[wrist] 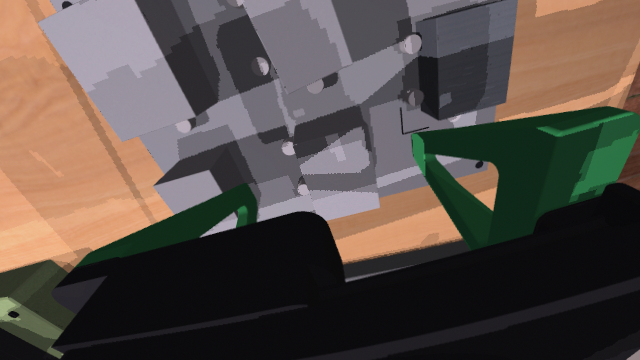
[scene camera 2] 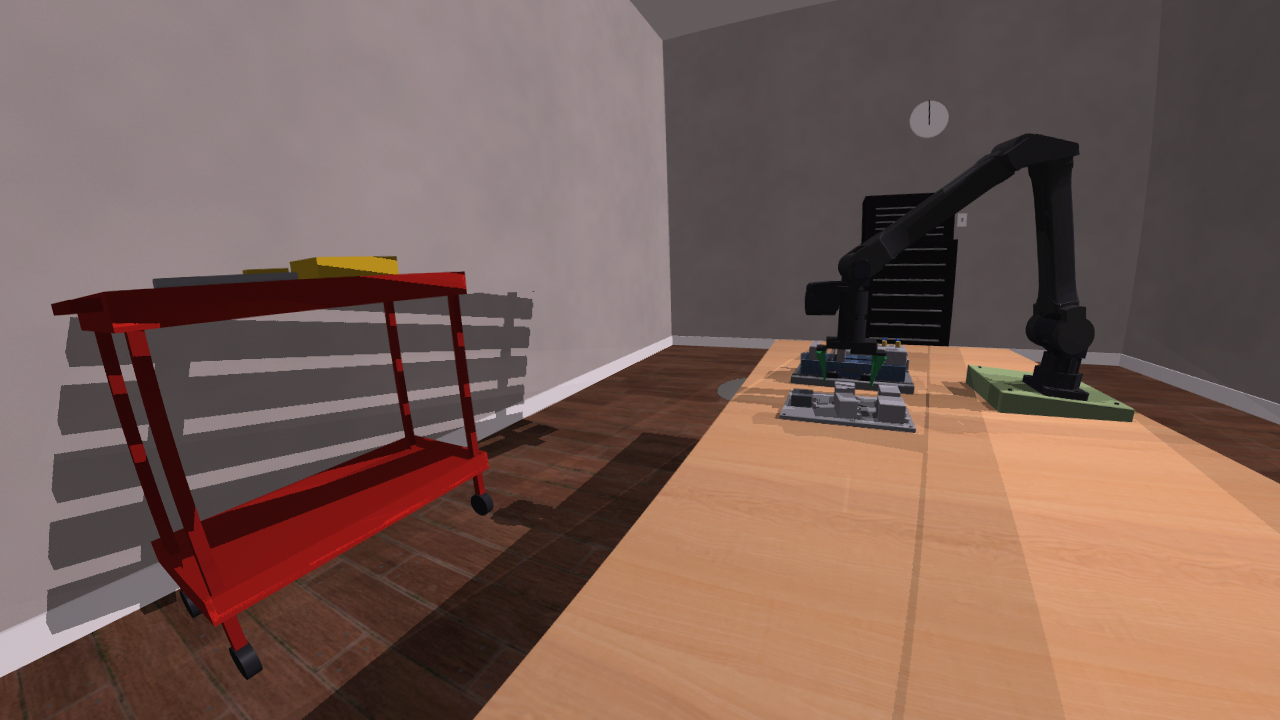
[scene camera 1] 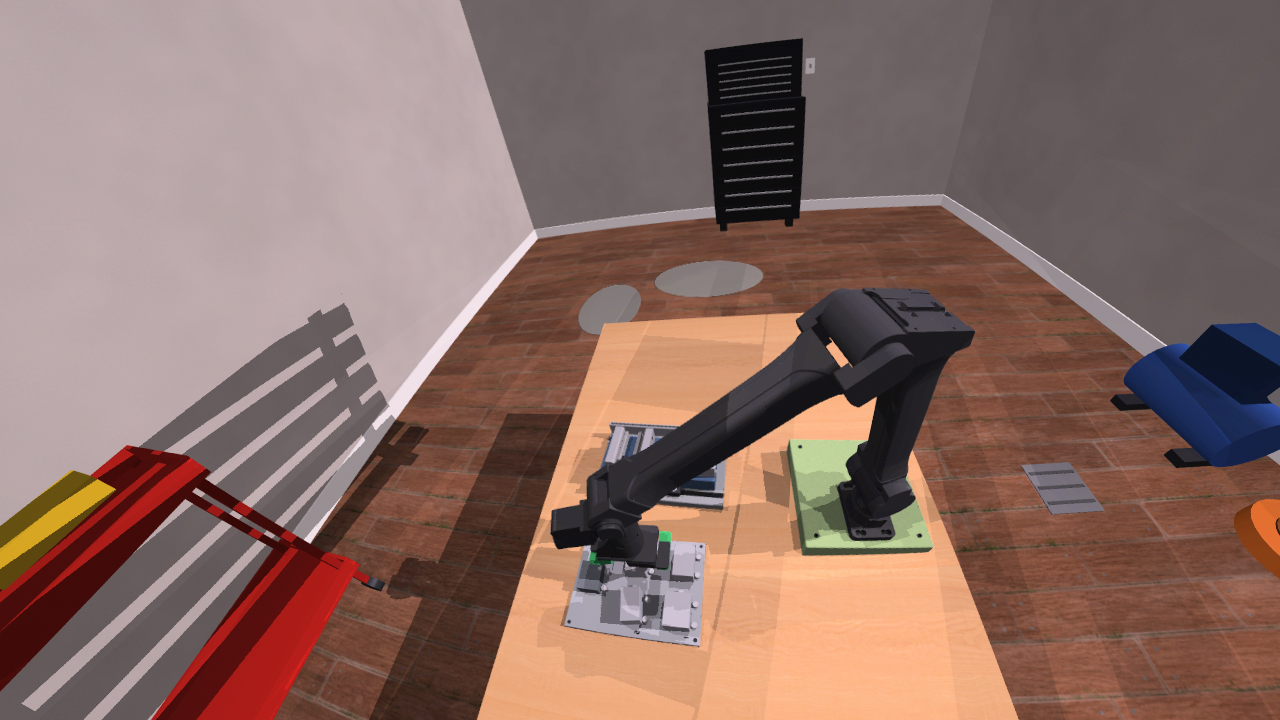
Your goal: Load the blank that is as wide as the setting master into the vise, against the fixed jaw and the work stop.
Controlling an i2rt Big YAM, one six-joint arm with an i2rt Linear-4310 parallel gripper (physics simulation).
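Seen in the pictures: gripper, fingertip midpoint: (wrist: 329, 169) (scene camera 2: 847, 384) (scene camera 1: 636, 561); arm's base at its link origin: (wrist: 2, 341) (scene camera 2: 1052, 390) (scene camera 1: 863, 511).
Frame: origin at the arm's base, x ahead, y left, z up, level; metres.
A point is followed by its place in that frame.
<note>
My gripper (scene camera 1: 631, 549) @[x 0.449, y 0.105, z 0.014 m] (scene camera 2: 849, 379) @[x 0.449, y 0.105, z 0.014 m] (wrist: 329, 169) @[x 0.449, y 0.105, z 0.014 m] is open and empty, with its green fingers over the near edge of the grey plate (scene camera 1: 583, 616) @[x 0.550, y 0.205, z -0.030 m] (wrist: 387, 125) @[x 0.497, y 0.102, z -0.030 m]. Between the fingers in the wrist view, below tip level, is a light grey block (wrist: 345, 200) @[x 0.453, y 0.075, z 0.006 m]. Other light blocks are a small one (wrist: 195, 190) @[x 0.366, y 0.114, z 0.006 m], a large one (scene camera 1: 677, 611) @[x 0.368, y 0.189, z 0.006 m] (wrist: 117, 65) @[x 0.370, y 0.187, z 0.006 m] and another large one (scene camera 1: 631, 608) @[x 0.451, y 0.189, z 0.006 m] (wrist: 300, 40) @[x 0.455, y 0.169, z 0.006 m]. A darker block (scene camera 1: 588, 580) @[x 0.545, y 0.143, z -0.005 m] (scene camera 2: 801, 396) @[x 0.545, y 0.158, z -0.007 m] (wrist: 470, 60) @[x 0.541, y 0.135, z -0.005 m], seemingly the setting master, sits at one side. The blue-grey vise (scene camera 1: 698, 488) @[x 0.336, y -0.069, z -0.012 m] (scene camera 2: 810, 365) @[x 0.533, y -0.089, z 0.007 m] stands behind the plate, partly hidden by the arm.
Small round pins (wrist: 412, 44) @[x 0.517, y 0.149, z -0.022 m] stand up between the blocks. The arm's green base plate (scene camera 1: 810, 501) @[x 0.105, y -0.023, z 0.008 m] (scene camera 2: 993, 389) @[x 0.129, y 0.021, z -0.001 m] (wrist: 30, 290) @[x 0.130, y 0.062, z -0.006 m] is on the right of the wooden table (scene camera 1: 805, 644) @[x 0.147, y 0.229, z -0.038 m] (scene camera 2: 805, 555) @[x 0.515, y 0.653, z -0.038 m]. A red cart (scene camera 2: 313, 293) stands on the floor at the left.
</note>
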